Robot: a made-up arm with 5 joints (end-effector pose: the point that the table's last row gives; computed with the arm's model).
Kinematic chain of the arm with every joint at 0, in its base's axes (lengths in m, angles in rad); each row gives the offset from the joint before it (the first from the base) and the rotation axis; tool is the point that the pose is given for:
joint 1: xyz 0 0 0.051 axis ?
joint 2: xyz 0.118 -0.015 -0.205 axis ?
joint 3: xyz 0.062 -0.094 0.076 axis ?
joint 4: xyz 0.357 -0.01 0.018 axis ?
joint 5: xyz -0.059 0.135 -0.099 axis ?
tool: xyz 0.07 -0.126 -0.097
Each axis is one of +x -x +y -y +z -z.
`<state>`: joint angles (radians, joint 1 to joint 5).
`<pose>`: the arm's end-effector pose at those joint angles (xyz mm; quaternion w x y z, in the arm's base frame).
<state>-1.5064 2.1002 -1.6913 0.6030 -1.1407</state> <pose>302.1 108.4 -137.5 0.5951 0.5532 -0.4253 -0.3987</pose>
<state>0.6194 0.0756 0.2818 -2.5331 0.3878</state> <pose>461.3 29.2 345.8 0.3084 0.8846 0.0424 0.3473</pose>
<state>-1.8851 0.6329 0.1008 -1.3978 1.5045</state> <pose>-235.6 199.2 -178.8 0.3259 -0.6270 -0.7018 -0.0902</pose>
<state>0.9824 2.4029 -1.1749 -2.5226 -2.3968</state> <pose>-95.4 194.2 199.6 0.7211 0.6147 0.3176 0.0364</pose>
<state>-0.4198 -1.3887 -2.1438 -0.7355 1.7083</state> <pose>152.8 -47.4 72.5 0.9113 -0.2877 0.1176 -0.2700</pose>
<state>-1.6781 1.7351 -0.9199 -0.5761 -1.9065</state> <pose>156.9 263.6 -135.9 0.4472 0.6114 -0.1329 -0.6392</pose>
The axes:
joint 1: -y
joint 2: +z
joint 3: +y
joint 4: -x
joint 5: +y

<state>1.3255 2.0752 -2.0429 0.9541 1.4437</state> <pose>-23.1 147.6 375.8 0.6069 -0.0987 -0.5567 0.5585</pose>
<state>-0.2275 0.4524 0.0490 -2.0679 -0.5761</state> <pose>512.1 207.9 -124.5 0.5309 0.8047 0.1145 -0.2397</pose>
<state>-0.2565 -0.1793 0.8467 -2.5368 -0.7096</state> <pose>428.5 -130.6 -428.2 0.2392 0.5847 -0.0100 -0.7752</pose>
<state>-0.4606 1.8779 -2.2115 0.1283 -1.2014</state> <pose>337.2 -121.0 144.2 0.0904 0.7155 -0.6251 -0.2984</pose>
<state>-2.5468 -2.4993 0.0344 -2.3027 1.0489</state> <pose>104.4 -240.3 90.2 0.8165 -0.0505 0.3053 -0.4874</pose>
